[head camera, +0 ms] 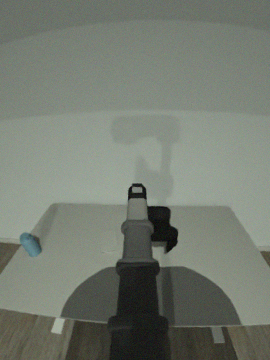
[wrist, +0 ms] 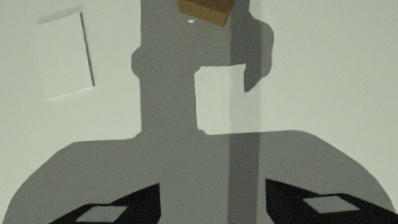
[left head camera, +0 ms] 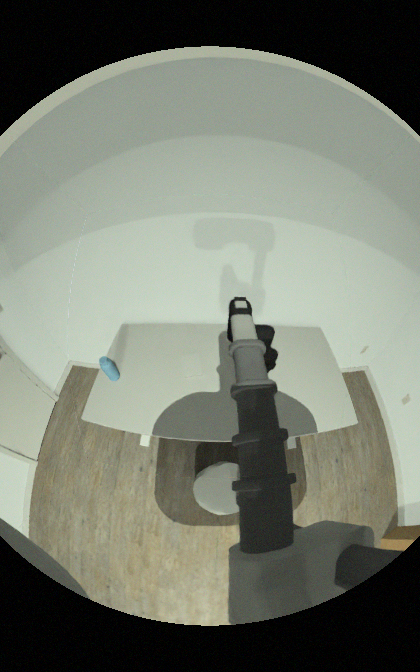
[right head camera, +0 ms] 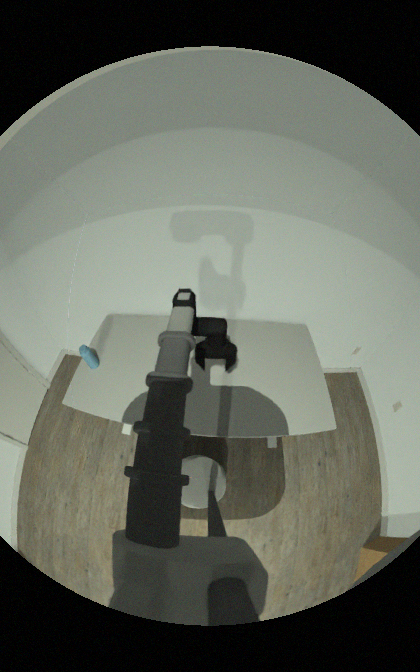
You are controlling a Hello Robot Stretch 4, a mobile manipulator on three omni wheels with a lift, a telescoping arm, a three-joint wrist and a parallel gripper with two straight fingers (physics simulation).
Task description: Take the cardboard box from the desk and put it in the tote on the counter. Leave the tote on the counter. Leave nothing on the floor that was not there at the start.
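Frame: origin at the robot's base, x ahead, y left, z up, level; centimetres.
Seen in the pictures: gripper, between the fingertips: [head camera: 157,250] [wrist: 212,197].
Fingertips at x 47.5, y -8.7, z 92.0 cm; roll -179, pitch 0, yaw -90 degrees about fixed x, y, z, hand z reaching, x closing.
Note:
Offsets run from my fingertips to a thing's top centre. "spot": to the spot under its first point. Level surfaces: height alone.
The small brown cardboard box {spot: dy -1.0, dx +25.1, dz -19.0 cm} [wrist: 206,11] lies on the pale desk {dz -22.8 cm} [head camera: 215,240] [left head camera: 310,360] [right head camera: 280,350] [wrist: 325,90]; its lower part shows at the top edge of the wrist view. The arm and wrist hide it in the head views. My gripper [right head camera: 216,369] [wrist: 212,197] is wide open and empty, and points down above the desk. The box lies beyond the fingertips, up in the wrist view and slightly left of the middle between them, with a gap. In the left head view the arm covers most of the gripper. The tote does not show in these views.
A blue bottle {dy +72.6, dx +10.9, dz -6.3 cm} [head camera: 31,245] [left head camera: 109,368] [right head camera: 89,357] stands at the desk's left edge. A thin white slab {dy +27.3, dx +20.5, dz -21.8 cm} [left head camera: 194,366] [wrist: 65,57] lies left of the gripper. A pale round object [left head camera: 217,487] [right head camera: 197,482] is below the desk's front edge. A wall rises behind the desk.

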